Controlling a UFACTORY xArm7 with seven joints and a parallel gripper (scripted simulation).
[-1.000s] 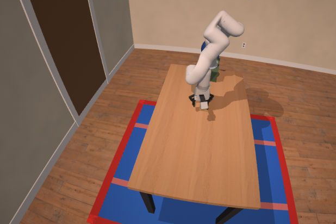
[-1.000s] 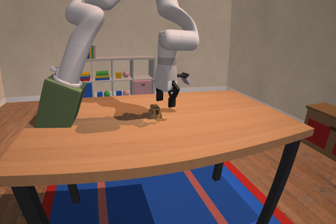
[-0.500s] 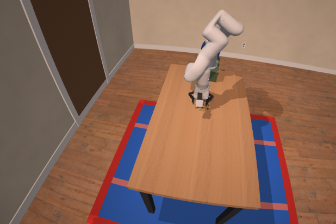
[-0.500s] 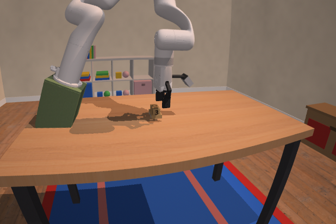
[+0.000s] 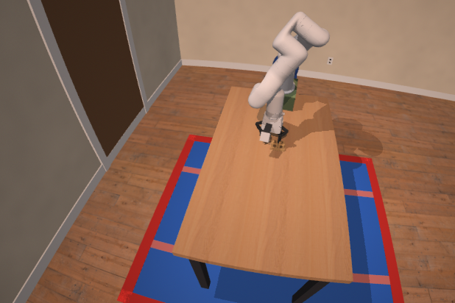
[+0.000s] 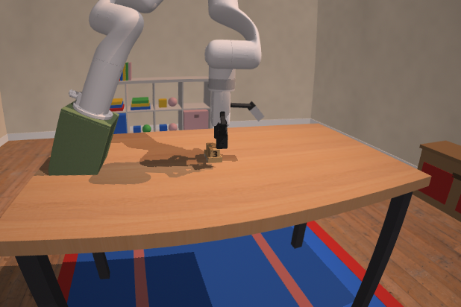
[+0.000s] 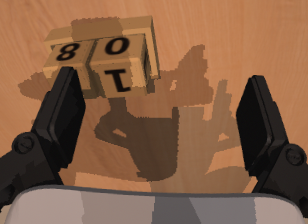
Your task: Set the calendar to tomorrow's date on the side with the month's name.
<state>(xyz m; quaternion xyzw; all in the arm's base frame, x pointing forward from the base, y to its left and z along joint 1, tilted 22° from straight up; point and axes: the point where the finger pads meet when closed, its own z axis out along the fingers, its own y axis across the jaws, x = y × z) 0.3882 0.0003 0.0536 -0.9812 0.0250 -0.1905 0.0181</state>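
My gripper is now 2 cm past the wooden digit cube, 3 cm to the right of it and 5 cm above it. Round my hand: low tray 2 cm behind, 4 cm to the left, 7 cm below; wooden cube 2 cm behind, 6 cm to the left, 5 cm below.
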